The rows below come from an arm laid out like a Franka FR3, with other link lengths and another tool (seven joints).
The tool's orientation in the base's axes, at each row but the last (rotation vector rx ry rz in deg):
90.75 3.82 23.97
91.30 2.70 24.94
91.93 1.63 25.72
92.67 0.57 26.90
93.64 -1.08 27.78
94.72 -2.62 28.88
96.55 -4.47 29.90
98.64 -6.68 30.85
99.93 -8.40 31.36
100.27 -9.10 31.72
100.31 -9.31 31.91
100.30 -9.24 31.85
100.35 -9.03 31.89
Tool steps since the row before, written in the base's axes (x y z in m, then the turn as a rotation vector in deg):
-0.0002 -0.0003 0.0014 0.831 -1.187 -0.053
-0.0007 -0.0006 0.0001 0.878 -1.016 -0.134
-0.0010 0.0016 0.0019 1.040 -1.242 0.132
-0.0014 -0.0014 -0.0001 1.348 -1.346 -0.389
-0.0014 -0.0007 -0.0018 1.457 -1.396 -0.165
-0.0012 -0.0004 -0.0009 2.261 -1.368 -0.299
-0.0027 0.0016 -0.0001 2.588 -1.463 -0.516
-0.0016 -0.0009 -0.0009 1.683 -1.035 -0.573
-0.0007 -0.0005 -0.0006 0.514 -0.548 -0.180
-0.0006 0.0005 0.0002 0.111 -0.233 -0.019
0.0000 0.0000 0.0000 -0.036 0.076 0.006
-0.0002 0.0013 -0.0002 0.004 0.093 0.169
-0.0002 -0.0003 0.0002 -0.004 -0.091 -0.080
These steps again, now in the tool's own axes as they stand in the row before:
0.0000 0.0014 0.0002 0.408 -0.149 1.383
-0.0008 0.0003 0.0004 0.481 -0.252 1.235
0.0000 0.0019 -0.0019 0.637 -0.015 1.495
-0.0017 0.0004 0.0009 0.736 -0.584 1.702
-0.0020 -0.0012 0.0003 0.894 -0.398 1.773
-0.0015 -0.0004 0.0001 1.579 -0.783 1.992
-0.0021 0.0005 -0.0023 1.766 -1.076 2.198
-0.0020 0.0000 0.0005 1.032 -0.894 1.538
-0.0010 -0.0001 0.0004 0.268 -0.219 0.690
-0.0003 0.0003 -0.0007 0.046 0.000 0.255
0.0000 0.0000 0.0000 -0.015 0.000 -0.083
0.0000 -0.0004 -0.0013 0.096 0.123 -0.113
-0.0001 0.0003 0.0002 -0.056 -0.045 0.097

